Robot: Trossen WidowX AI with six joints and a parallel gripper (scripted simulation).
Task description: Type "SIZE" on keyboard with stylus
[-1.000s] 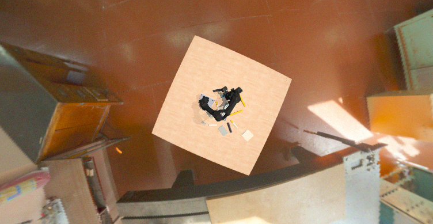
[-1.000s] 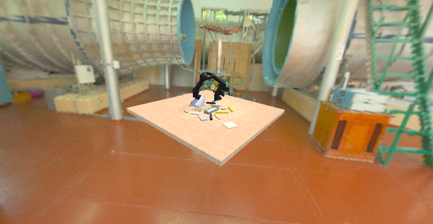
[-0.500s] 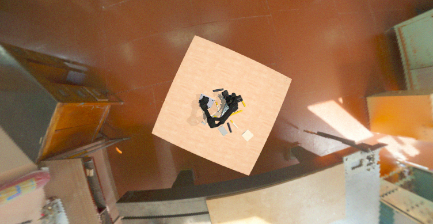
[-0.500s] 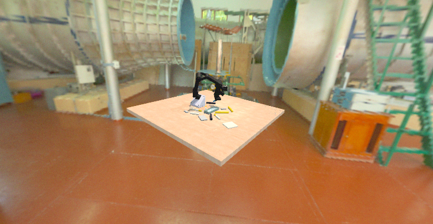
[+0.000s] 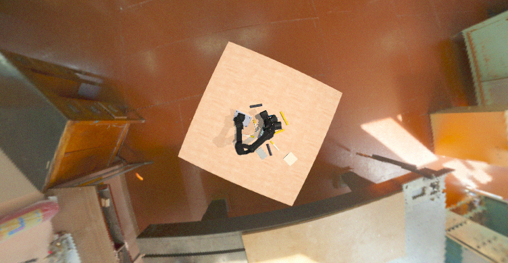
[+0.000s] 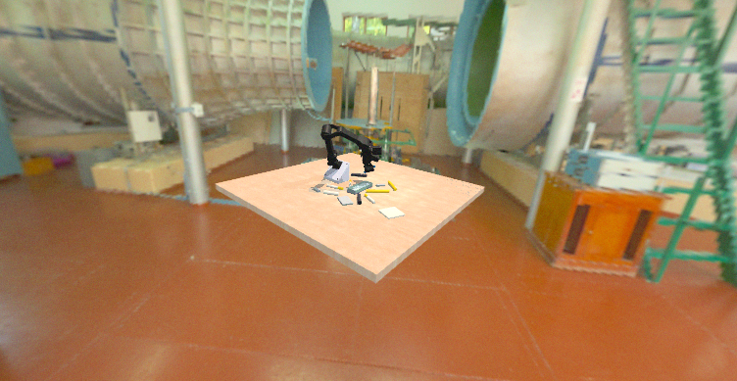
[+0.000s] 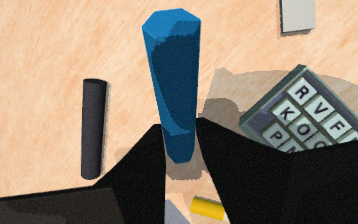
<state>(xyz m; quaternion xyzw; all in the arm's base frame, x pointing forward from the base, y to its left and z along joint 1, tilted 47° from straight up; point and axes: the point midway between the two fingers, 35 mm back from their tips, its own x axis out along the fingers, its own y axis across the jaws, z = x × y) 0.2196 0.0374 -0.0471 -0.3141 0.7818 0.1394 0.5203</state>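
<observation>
Right now the I key is 18 cm to the right of my gripper tip, 8 cm below it and 4 cm ahead of it. Round my gripper tip: grey block (11 cm ahead, 8 cm below, 1 cm to the left); then blue stylus (1 cm to the right, 1 cm below, 1 cm behind); then Z key (18 cm to the right, 8 cm below, 6 cm ahead).
</observation>
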